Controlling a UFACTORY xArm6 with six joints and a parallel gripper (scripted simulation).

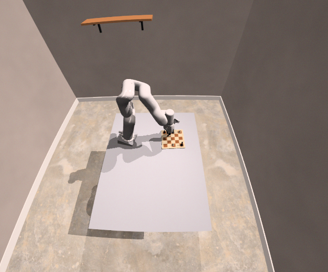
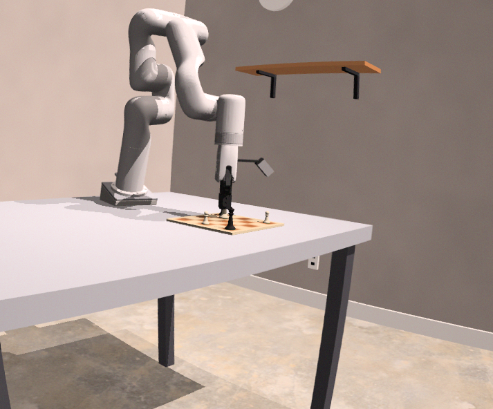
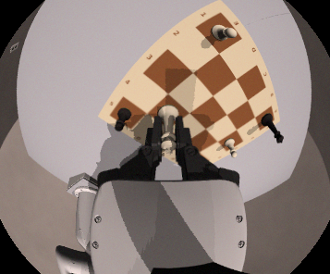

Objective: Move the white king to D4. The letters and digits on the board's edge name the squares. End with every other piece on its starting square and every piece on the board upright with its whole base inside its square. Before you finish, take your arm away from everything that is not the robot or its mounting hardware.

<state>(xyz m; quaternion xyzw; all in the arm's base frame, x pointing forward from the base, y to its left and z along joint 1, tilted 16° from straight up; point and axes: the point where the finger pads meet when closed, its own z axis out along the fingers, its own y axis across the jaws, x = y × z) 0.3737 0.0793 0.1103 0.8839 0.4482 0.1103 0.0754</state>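
My hand is 1 cm above the white king. From my hand the other things lie so: black pawn (5 cm behind, 3 cm to the left, 3 cm below); then tall black piece (13 cm ahead, 10 cm to the right, 2 cm below); then chessboard (4 cm ahead, 3 cm to the right, 5 cm below).
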